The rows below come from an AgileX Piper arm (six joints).
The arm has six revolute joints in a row. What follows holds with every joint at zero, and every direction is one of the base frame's. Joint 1 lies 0.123 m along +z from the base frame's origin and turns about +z. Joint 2 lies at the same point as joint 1 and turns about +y. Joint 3 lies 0.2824 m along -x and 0.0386 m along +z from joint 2 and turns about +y. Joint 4 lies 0.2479 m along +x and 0.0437 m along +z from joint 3 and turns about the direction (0.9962, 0, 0.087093). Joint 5 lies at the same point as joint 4 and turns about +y. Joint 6 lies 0.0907 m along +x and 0.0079 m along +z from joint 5 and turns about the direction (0.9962, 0, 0.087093). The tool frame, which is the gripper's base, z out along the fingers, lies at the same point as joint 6; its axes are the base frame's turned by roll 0, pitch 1.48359 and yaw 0 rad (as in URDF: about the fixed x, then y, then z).
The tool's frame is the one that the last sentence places.
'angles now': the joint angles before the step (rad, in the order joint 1, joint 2, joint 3, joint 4, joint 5, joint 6). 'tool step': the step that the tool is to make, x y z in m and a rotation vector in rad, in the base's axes. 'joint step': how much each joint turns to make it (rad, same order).
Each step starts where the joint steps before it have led.
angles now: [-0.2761, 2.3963, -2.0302, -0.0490, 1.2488, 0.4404]
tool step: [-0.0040, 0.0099, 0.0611, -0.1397, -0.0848, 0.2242]
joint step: [0.0350, -0.1288, 0.0074, -0.0974, -0.0123, -0.1686]
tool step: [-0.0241, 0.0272, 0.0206, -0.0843, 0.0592, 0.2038]
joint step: [0.0598, -0.1375, 0.1668, -0.0737, -0.0121, -0.1331]
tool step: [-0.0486, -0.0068, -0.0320, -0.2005, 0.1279, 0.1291]
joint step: [0.0047, -0.1280, 0.3663, -0.2481, -0.1556, 0.0002]
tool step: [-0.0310, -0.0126, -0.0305, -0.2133, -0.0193, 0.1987]
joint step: [-0.0143, -0.0691, 0.2914, -0.3685, -0.2682, 0.1324]
